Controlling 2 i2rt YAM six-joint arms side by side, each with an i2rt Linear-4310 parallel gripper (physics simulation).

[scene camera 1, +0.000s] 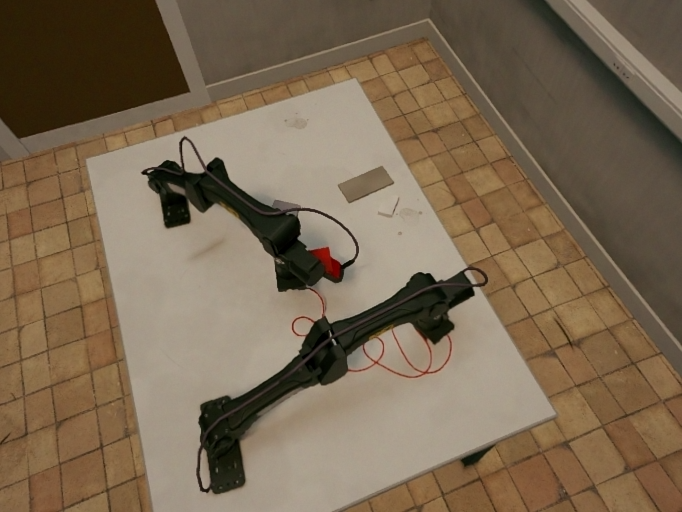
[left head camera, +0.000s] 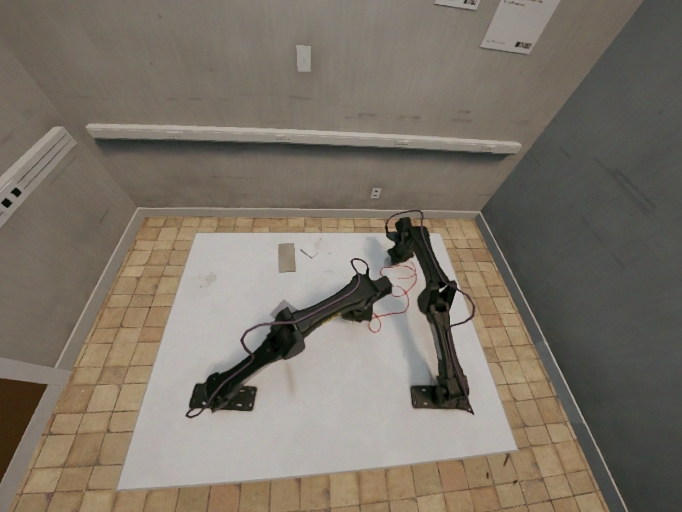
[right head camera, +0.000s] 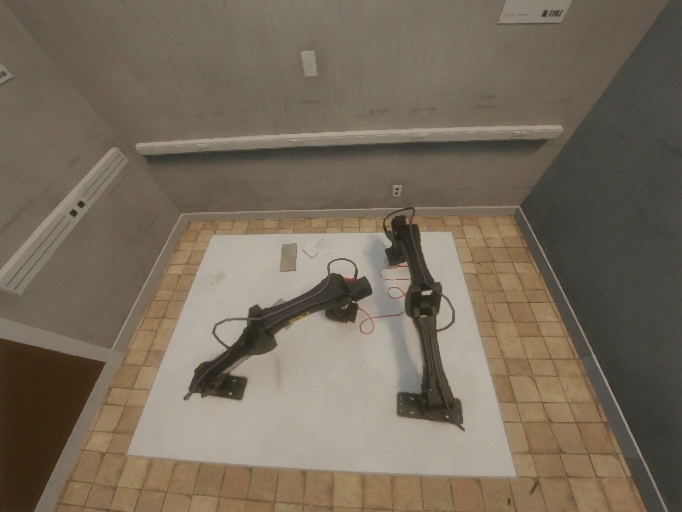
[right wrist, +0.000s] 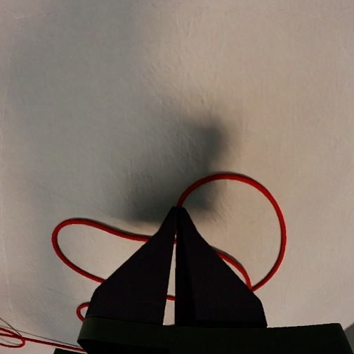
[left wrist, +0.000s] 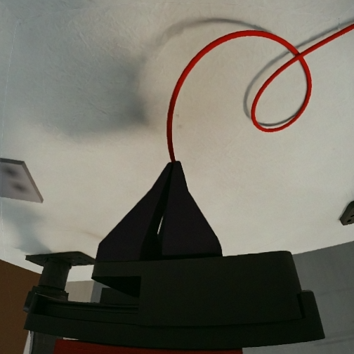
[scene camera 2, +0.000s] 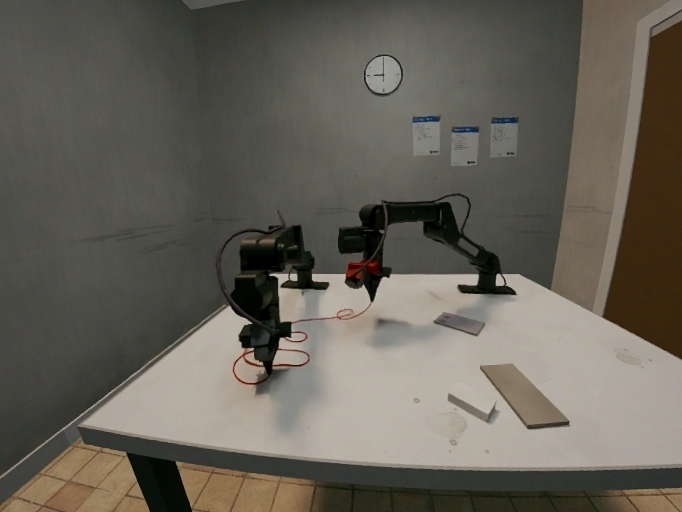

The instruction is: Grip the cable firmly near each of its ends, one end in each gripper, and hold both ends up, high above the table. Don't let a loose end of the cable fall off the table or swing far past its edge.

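Frame: origin at the left arm's base, x back, y left, z down, level; metres.
Seen in the pictures: left gripper, fingertip midpoint: (scene camera 1: 294,288) (left head camera: 354,319) (right head camera: 343,319) (scene camera 2: 372,301); right gripper, fingertip midpoint: (scene camera 1: 430,332) (left head camera: 394,262) (right head camera: 395,262) (scene camera 2: 269,372); left arm's base, origin of the base link: (scene camera 1: 173,198) (left head camera: 224,397) (right head camera: 218,385) (scene camera 2: 485,290); right arm's base, origin of the base link: (scene camera 1: 222,443) (left head camera: 439,397) (right head camera: 429,407) (scene camera 2: 305,285).
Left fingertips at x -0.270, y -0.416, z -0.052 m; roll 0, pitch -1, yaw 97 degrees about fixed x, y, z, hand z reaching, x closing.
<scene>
Pixels of each thing's top centre, then the offset from my left fingertips to it. Level surfaces: height alone.
- white table, its level: dz +0.052 m
- tan board, middle of its top: (scene camera 2: 519,389) (scene camera 1: 365,183) (left head camera: 286,256) (right head camera: 288,256) dx -0.282, dy +0.296, dz +0.044 m
- small white block, middle of its top: (scene camera 2: 472,396) (scene camera 1: 388,203) (left head camera: 309,250) (right head camera: 309,250) dx -0.319, dy +0.200, dz +0.035 m
- grey-purple slab, middle of its top: (scene camera 1: 280,218) (scene camera 2: 459,321) (left head camera: 288,315) dx -0.015, dy +0.249, dz +0.046 m
The thin red cable (scene camera 1: 413,376) (scene camera 2: 251,383) (left wrist: 250,33) (right wrist: 285,240) lies in loops on the table, between and around the grippers. My left gripper (scene camera 2: 372,301) (left wrist: 175,166) is shut on the cable, which runs out of its fingertips and slopes down to a small loop; the tips are a little above the table. My right gripper (scene camera 2: 268,373) (right wrist: 177,213) is low, close to the table top at the near left of scene camera 2. It is shut on the cable, which curves away from its fingertips in a wide loop. The cable's end at the right fingers is hidden.
The white table (left head camera: 330,429) (scene camera 2: 352,429) carries a tan board (left head camera: 287,257) (scene camera 1: 366,184) (scene camera 2: 523,394), a small white block (scene camera 2: 472,402) and a grey-purple slab (scene camera 2: 459,323) (left wrist: 19,180). The right gripper is fairly near the table's edge by the wall.
</scene>
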